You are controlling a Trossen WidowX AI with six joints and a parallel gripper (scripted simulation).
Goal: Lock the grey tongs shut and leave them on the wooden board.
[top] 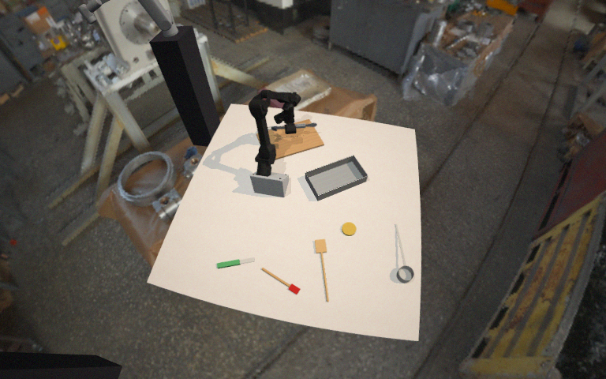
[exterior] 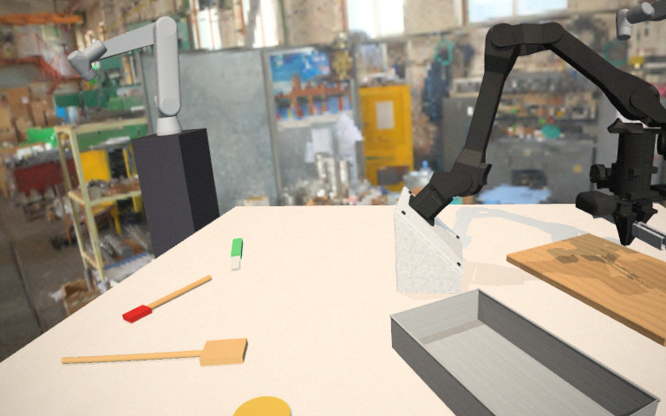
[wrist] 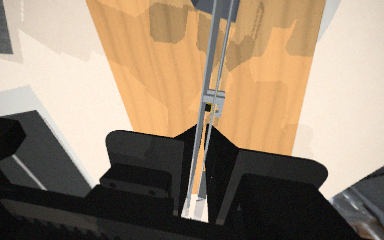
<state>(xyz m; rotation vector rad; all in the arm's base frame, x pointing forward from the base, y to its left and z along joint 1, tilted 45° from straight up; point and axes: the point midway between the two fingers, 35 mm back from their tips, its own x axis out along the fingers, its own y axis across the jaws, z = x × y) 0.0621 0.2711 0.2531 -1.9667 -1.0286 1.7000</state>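
The small yellow mark lies 40 mm above my gripper tip, 30 mm behind it and 10 mm to the right of it. Also, from my gripper tip: wooden board: 60 mm below; then yellow disc: 540 mm to the right, 400 mm ahead, 60 mm below; then grey roasting tin: 310 mm ahead, 260 mm to the right, 40 mm below.
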